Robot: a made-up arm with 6 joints. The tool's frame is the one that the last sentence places. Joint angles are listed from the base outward.
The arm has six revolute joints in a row. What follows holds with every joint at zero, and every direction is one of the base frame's.
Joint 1 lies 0.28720 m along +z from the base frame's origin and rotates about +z.
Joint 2 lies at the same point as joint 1 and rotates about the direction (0, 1, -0.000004).
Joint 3 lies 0.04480 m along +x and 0.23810 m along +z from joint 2 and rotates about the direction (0, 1, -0.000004).
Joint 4 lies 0.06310 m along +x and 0.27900 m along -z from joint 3 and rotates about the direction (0, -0.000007, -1).
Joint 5 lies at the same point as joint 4 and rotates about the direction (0, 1, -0.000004).
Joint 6 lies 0.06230 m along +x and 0.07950 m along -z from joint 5 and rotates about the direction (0, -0.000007, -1).
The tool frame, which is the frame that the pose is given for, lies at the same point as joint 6; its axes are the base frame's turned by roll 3.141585, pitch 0.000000 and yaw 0.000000 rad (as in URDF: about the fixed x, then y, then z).
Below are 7 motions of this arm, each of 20 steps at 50 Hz.
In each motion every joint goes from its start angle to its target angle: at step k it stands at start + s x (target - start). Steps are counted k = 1, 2, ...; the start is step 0. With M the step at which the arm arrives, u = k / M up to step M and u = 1 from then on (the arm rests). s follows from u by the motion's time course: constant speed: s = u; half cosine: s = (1 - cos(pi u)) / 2; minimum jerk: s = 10 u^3 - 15 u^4 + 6 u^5.
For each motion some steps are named. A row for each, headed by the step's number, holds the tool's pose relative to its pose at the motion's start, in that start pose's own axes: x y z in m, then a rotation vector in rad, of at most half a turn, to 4 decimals.
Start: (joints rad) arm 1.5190 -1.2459 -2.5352 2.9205 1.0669 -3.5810
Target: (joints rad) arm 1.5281 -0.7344 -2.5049 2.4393 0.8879 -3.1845
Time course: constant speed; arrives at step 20
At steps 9, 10, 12, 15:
9: -0.0747 -0.0763 -0.1177 0.3154 -0.2172 0.1324
10: -0.0812 -0.0839 -0.1324 0.3490 -0.2434 0.1483
12: -0.0930 -0.0983 -0.1624 0.4151 -0.2970 0.1806
15: -0.1079 -0.1183 -0.2092 0.5121 -0.3799 0.2300

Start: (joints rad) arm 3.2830 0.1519 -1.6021 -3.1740 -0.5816 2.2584
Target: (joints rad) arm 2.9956 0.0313 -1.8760 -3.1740 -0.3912 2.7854
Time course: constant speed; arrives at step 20
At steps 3, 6, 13, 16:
3: -0.0031 0.0235 -0.0115 -0.0882 0.0307 0.1064
6: -0.0068 0.0464 -0.0249 -0.1757 0.0667 0.2094
13: -0.0172 0.0962 -0.0630 -0.3758 0.1719 0.4339
16: -0.0221 0.1155 -0.0822 -0.4593 0.2265 0.5221

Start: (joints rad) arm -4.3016 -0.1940 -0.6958 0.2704 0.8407 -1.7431
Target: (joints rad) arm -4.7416 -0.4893 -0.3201 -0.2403 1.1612 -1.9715
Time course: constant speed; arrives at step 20
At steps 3, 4, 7, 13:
3: -0.0215 -0.0177 0.0020 0.0586 -0.0503 -0.0169
4: -0.0283 -0.0240 0.0028 0.0793 -0.0661 -0.0218
7: -0.0477 -0.0438 0.0053 0.1448 -0.1102 -0.0347
13: -0.0811 -0.0872 0.0113 0.2893 -0.1825 -0.0520

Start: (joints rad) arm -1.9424 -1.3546 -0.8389 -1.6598 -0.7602 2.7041
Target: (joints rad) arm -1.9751 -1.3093 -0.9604 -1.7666 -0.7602 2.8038
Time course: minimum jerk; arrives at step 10
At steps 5, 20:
5: 0.0064 -0.0055 0.0022 -0.0227 0.0091 -0.0210
20: 0.0128 -0.0107 0.0042 -0.0464 0.0203 -0.0417

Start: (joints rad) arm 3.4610 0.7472 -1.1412 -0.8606 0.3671 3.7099
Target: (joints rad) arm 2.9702 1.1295 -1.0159 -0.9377 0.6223 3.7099
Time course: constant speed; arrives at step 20
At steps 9, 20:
9: 0.0928 -0.0410 0.0909 -0.0016 0.3648 0.1067
20: 0.2266 -0.0451 0.1570 -0.0977 0.7879 0.2041

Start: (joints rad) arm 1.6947 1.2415 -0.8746 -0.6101 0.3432 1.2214
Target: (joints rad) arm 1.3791 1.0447 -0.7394 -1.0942 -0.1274 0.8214
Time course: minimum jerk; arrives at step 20
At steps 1, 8, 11, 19, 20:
1: 0.0000 0.0000 -0.0001 0.0006 0.0002 -0.0007
8: 0.0083 0.0079 -0.0212 0.1705 0.0766 -0.1882
11: 0.0125 0.0177 -0.0400 0.3124 0.1593 -0.3485
19: 0.0134 0.0373 -0.0674 0.5083 0.3082 -0.5771
20: 0.0134 0.0374 -0.0675 0.5089 0.3087 -0.5778

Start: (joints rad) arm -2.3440 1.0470 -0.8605 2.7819 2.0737 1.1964
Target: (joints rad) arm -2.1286 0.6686 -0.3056 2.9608 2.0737 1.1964
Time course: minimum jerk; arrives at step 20
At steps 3, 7, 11, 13, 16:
3: 0.0013 0.0028 -0.0011 0.0043 0.0022 0.0010
7: 0.0111 0.0250 -0.0110 0.0379 0.0199 0.0071
11: 0.0248 0.0633 -0.0334 0.0958 0.0534 0.0112
13: 0.0297 0.0815 -0.0464 0.1235 0.0707 0.0102
16: 0.0335 0.1001 -0.0612 0.1517 0.0893 0.0072

